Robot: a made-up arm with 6 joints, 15 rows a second.
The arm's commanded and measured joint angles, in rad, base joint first. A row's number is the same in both.
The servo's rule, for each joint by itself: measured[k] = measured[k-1] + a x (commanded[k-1-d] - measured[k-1]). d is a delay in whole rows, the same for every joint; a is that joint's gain. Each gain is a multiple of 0.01, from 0.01 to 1. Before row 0 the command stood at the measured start. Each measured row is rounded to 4 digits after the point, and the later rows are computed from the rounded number. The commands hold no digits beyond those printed.
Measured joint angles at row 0:
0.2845 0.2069 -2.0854 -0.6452 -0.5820 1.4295
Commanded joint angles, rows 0 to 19:
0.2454 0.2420 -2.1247 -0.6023 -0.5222 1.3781
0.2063 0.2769 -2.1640 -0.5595 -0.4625 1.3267
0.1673 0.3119 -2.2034 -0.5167 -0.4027 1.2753
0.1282 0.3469 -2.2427 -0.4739 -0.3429 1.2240
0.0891 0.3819 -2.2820 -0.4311 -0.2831 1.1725
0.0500 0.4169 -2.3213 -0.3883 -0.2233 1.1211
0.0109 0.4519 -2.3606 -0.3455 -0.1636 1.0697
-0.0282 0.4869 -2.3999 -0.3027 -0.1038 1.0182
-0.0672 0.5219 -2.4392 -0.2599 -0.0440 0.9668
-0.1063 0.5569 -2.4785 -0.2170 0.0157 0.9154
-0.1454 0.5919 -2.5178 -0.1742 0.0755 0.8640
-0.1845 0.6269 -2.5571 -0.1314 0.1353 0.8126
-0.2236 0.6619 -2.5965 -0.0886 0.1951 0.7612
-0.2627 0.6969 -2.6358 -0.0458 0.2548 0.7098
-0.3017 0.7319 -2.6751 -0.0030 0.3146 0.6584
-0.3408 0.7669 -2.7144 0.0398 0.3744 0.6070
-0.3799 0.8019 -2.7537 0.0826 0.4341 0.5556
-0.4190 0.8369 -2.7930 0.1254 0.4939 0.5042
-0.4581 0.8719 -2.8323 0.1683 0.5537 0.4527
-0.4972 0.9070 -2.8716 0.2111 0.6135 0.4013
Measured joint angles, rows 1 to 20:
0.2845 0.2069 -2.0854 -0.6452 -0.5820 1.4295
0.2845 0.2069 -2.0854 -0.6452 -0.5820 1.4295
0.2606 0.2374 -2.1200 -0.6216 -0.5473 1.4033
0.2275 0.2718 -2.1587 -0.5874 -0.4981 1.3642
0.1908 0.3067 -2.1980 -0.5485 -0.4428 1.3189
0.1526 0.3417 -2.2373 -0.5075 -0.3849 1.2705
0.1139 0.3767 -2.2766 -0.4655 -0.3259 1.2205
0.0749 0.4117 -2.3159 -0.4230 -0.2664 1.1698
0.0359 0.4467 -2.3552 -0.3804 -0.2068 1.1187
-0.0032 0.4817 -2.3945 -0.3377 -0.1471 1.0674
-0.0422 0.5167 -2.4338 -0.2949 -0.0873 1.0161
-0.0813 0.5517 -2.4731 -0.2521 -0.0276 0.9647
-0.1204 0.5867 -2.5124 -0.2093 0.0322 0.9133
-0.1595 0.6217 -2.5517 -0.1665 0.0920 0.8619
-0.1986 0.6567 -2.5911 -0.1237 0.1518 0.8105
-0.2377 0.6917 -2.6304 -0.0809 0.2115 0.7591
-0.2767 0.7267 -2.6697 -0.0381 0.2713 0.7077
-0.3158 0.7617 -2.7090 0.0047 0.3311 0.6563
-0.3549 0.7967 -2.7483 0.0475 0.3908 0.6049
-0.3940 0.8317 -2.7876 0.0903 0.4506 0.5535
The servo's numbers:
d 2
a 0.61 0.87 0.88 0.55 0.58 0.51

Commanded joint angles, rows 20 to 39:
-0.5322 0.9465 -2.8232 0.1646 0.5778 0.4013
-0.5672 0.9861 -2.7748 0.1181 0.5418 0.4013
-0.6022 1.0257 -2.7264 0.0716 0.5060 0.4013
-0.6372 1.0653 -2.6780 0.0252 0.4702 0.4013
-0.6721 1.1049 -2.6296 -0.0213 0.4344 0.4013
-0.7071 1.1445 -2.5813 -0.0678 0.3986 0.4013
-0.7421 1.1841 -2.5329 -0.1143 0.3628 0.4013
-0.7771 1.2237 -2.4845 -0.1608 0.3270 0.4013
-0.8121 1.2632 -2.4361 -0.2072 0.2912 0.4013
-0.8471 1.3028 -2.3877 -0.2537 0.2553 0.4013
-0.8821 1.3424 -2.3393 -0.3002 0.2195 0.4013
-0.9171 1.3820 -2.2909 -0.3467 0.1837 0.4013
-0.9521 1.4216 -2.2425 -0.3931 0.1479 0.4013
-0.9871 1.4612 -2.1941 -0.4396 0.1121 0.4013
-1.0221 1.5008 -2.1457 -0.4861 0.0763 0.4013
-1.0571 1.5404 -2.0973 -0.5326 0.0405 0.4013
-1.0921 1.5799 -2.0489 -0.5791 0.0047 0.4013
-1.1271 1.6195 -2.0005 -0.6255 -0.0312 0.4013
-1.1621 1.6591 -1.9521 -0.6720 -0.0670 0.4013
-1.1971 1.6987 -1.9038 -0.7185 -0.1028 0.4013
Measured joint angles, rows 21 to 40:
-0.4331 0.8667 -2.8269 0.1332 0.5104 0.5021
-0.4722 0.9018 -2.8662 0.1760 0.5702 0.4507
-0.5088 0.9407 -2.8284 0.1697 0.5746 0.4255
-0.5444 0.9802 -2.7812 0.1413 0.5556 0.4132
-0.5797 1.0198 -2.7330 0.1030 0.5268 0.4071
-0.6148 1.0594 -2.6846 0.0602 0.4940 0.4041
-0.6498 1.0990 -2.6362 0.0154 0.4594 0.4027
-0.6848 1.1386 -2.5879 -0.0304 0.4241 0.4020
-0.7198 1.1782 -2.5395 -0.0765 0.3885 0.4016
-0.7548 1.2178 -2.4911 -0.1229 0.3528 0.4014
-0.7898 1.2573 -2.4427 -0.1693 0.3171 0.4013
-0.8248 1.2969 -2.3943 -0.2157 0.2813 0.4013
-0.8598 1.3365 -2.3459 -0.2622 0.2455 0.4013
-0.8948 1.3761 -2.2975 -0.3087 0.2097 0.4013
-0.9298 1.4157 -2.2491 -0.3551 0.1739 0.4013
-0.9648 1.4553 -2.2007 -0.4016 0.1381 0.4013
-0.9998 1.4949 -2.1523 -0.4481 0.1023 0.4013
-1.0348 1.5345 -2.1039 -0.4946 0.0665 0.4013
-1.0698 1.5740 -2.0555 -0.5411 0.0307 0.4013
-1.1048 1.6136 -2.0071 -0.5875 -0.0052 0.4013

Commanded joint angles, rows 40 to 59:
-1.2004 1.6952 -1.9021 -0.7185 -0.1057 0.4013
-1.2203 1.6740 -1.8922 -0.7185 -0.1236 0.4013
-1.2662 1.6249 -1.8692 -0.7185 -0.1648 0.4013
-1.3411 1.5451 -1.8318 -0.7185 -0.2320 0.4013
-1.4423 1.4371 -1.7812 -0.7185 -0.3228 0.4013
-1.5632 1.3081 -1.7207 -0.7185 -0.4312 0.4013
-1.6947 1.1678 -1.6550 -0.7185 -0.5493 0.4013
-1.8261 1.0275 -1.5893 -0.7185 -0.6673 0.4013
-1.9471 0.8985 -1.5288 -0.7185 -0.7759 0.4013
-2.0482 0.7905 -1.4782 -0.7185 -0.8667 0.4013
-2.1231 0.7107 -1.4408 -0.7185 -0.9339 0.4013
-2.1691 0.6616 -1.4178 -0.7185 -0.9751 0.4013
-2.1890 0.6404 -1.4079 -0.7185 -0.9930 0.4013
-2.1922 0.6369 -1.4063 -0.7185 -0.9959 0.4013
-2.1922 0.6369 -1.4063 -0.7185 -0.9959 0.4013
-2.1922 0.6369 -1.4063 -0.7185 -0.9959 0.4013
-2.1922 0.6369 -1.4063 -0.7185 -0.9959 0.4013
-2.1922 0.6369 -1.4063 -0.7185 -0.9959 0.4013
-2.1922 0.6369 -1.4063 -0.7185 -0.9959 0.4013
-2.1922 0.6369 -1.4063 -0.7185 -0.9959 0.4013
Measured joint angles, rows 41 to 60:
-1.1398 1.6532 -1.9587 -0.6340 -0.0410 0.4013
-1.1748 1.6928 -1.9104 -0.6805 -0.0768 0.4013
-1.1904 1.6949 -1.9031 -0.7014 -0.0936 0.4013
-1.2086 1.6767 -1.8935 -0.7108 -0.1110 0.4013
-1.2437 1.6316 -1.8721 -0.7150 -0.1422 0.4013
-1.3031 1.5563 -1.8366 -0.7169 -0.1943 0.4013
-1.3880 1.4526 -1.7878 -0.7178 -0.2688 0.4013
-1.4949 1.3269 -1.7288 -0.7182 -0.3630 0.4013
-1.6168 1.1885 -1.6639 -0.7184 -0.4711 0.4013
-1.7445 1.0484 -1.5983 -0.7185 -0.5849 0.4013
-1.8681 0.9180 -1.5371 -0.7185 -0.6957 0.4013
-1.9780 0.8071 -1.4853 -0.7185 -0.7949 0.4013
-2.0665 0.7232 -1.4461 -0.7185 -0.8755 0.4013
-2.1291 0.6696 -1.4212 -0.7185 -0.9333 0.4013
-2.1656 0.6442 -1.4095 -0.7185 -0.9679 0.4013
-2.1818 0.6378 -1.4067 -0.7185 -0.9841 0.4013
-2.1881 0.6370 -1.4063 -0.7185 -0.9909 0.4013
-2.1906 0.6369 -1.4063 -0.7185 -0.9938 0.4013
-2.1916 0.6369 -1.4063 -0.7185 -0.9950 0.4013
-2.1920 0.6369 -1.4063 -0.7185 -0.9955 0.4013

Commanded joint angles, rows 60 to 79:
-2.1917 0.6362 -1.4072 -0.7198 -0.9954 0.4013
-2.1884 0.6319 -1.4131 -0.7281 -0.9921 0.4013
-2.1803 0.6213 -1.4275 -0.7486 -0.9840 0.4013
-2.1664 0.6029 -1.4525 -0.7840 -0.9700 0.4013
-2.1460 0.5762 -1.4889 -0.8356 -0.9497 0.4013
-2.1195 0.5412 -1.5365 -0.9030 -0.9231 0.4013
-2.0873 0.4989 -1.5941 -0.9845 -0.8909 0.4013
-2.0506 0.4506 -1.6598 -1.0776 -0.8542 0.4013
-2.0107 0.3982 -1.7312 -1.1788 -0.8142 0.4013
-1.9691 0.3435 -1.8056 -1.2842 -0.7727 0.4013
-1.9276 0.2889 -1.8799 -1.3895 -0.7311 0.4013
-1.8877 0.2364 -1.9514 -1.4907 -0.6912 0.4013
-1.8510 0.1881 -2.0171 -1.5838 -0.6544 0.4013
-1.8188 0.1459 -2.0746 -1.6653 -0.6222 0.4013
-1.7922 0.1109 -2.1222 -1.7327 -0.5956 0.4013
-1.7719 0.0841 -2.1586 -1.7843 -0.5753 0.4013
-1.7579 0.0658 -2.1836 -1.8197 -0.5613 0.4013
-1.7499 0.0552 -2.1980 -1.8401 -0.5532 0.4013
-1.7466 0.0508 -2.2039 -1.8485 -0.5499 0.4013
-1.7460 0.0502 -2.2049 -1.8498 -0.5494 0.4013
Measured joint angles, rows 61 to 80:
-2.1921 0.6369 -1.4063 -0.7185 -0.9957 0.4013
-2.1922 0.6369 -1.4063 -0.7185 -0.9958 0.4013
-2.1919 0.6363 -1.4071 -0.7192 -0.9956 0.4013
-2.1898 0.6325 -1.4124 -0.7241 -0.9936 0.4013
-2.1840 0.6228 -1.4257 -0.7376 -0.9880 0.4013
-2.1733 0.6055 -1.4493 -0.7631 -0.9776 0.4013
-2.1566 0.5800 -1.4841 -0.8030 -0.9614 0.4013
-2.1340 0.5462 -1.5302 -0.8580 -0.9392 0.4013
-2.1055 0.5050 -1.5864 -0.9276 -0.9112 0.4013
-2.0720 0.4577 -1.6510 -1.0101 -0.8781 0.4013
-2.0346 0.4059 -1.7216 -1.1029 -0.8410 0.4013
-1.9946 0.3516 -1.7955 -1.2026 -0.8014 0.4013
-1.9537 0.2971 -1.8698 -1.3054 -0.7606 0.4013
-1.9134 0.2443 -1.9416 -1.4073 -0.7203 0.4013
-1.8753 0.1954 -2.0080 -1.5044 -0.6821 0.4013
-1.8408 0.1523 -2.0666 -1.5929 -0.6474 0.4013
-1.8112 0.1163 -2.1155 -1.6698 -0.6174 0.4013
-1.7872 0.0883 -2.1534 -1.7328 -0.5930 0.4013
-1.7693 0.0687 -2.1800 -1.7806 -0.5746 0.4013
-1.7575 0.0570 -2.1958 -1.8133 -0.5622 0.4013

